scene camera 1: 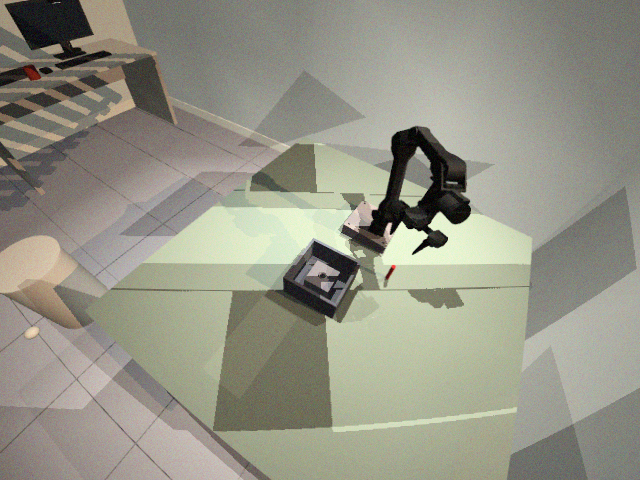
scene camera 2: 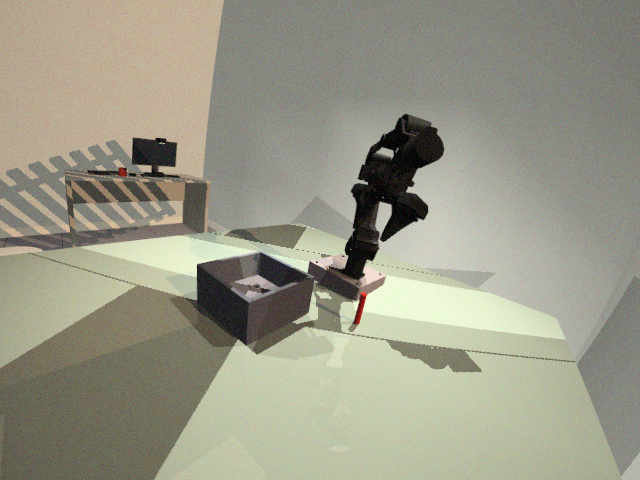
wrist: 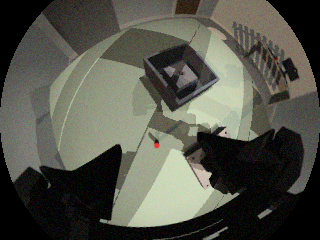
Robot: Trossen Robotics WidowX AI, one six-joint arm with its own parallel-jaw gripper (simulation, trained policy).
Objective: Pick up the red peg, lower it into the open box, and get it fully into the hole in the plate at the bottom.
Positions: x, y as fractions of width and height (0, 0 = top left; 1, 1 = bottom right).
Labels:
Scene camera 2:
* my gripper: 0.57, 0.49
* dark box: 0.39, 0.67

